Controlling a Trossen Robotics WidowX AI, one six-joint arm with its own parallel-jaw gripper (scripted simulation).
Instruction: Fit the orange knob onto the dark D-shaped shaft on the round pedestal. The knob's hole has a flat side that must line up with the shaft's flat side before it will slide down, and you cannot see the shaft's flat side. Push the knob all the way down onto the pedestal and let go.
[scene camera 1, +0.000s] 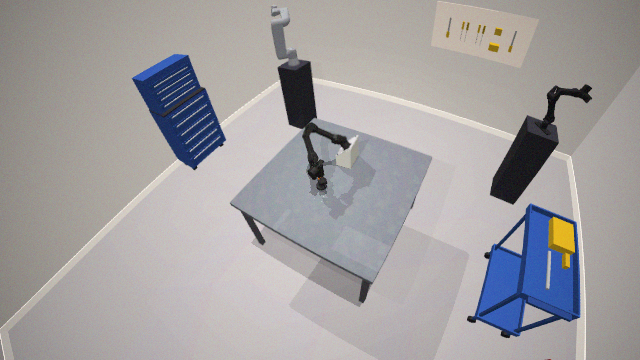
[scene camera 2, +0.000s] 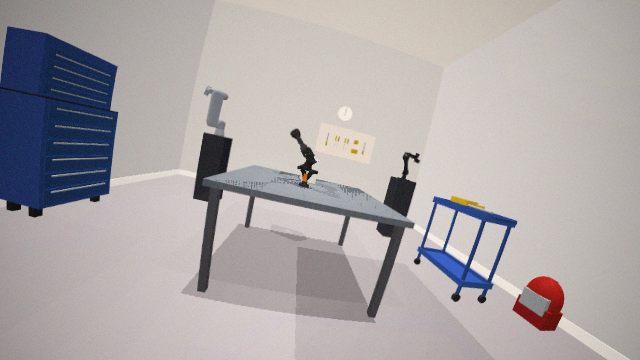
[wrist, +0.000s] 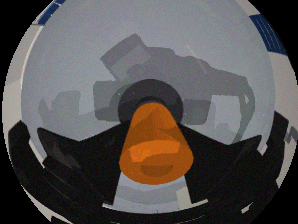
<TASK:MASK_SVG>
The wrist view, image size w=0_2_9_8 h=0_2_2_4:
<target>my gripper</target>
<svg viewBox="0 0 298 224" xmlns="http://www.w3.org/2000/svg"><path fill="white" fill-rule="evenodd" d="M51 217L52 224L68 224L68 222L61 221L60 218L55 216ZM8 131L9 156L20 184L37 201L52 212L67 218L72 224L250 224L277 193L278 185L275 180L279 177L285 157L285 140L275 132L267 139L266 152L261 155L261 152L257 151L261 135L226 145L177 123L186 143L192 148L190 151L194 157L192 167L184 175L190 201L194 204L208 198L208 202L176 212L129 213L105 208L102 204L114 204L114 194L117 192L121 175L118 160L124 149L122 147L126 140L126 132L129 131L132 120L122 121L116 127L82 141L73 140L71 137L68 139L37 127L37 136L48 155L43 160L43 165L39 163L29 145L31 135L21 119Z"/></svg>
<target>orange knob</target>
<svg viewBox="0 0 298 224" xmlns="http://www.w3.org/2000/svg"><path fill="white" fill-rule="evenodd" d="M146 103L134 112L129 131L126 132L124 147L122 147L124 149L122 149L120 160L118 160L120 161L120 169L125 176L128 176L128 179L136 181L136 183L148 185L172 183L172 181L184 176L192 167L194 159L192 156L193 152L190 151L192 148L189 148L189 144L186 143L185 137L182 135L180 128L178 128L176 121L174 121L164 105L160 103Z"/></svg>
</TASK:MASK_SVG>
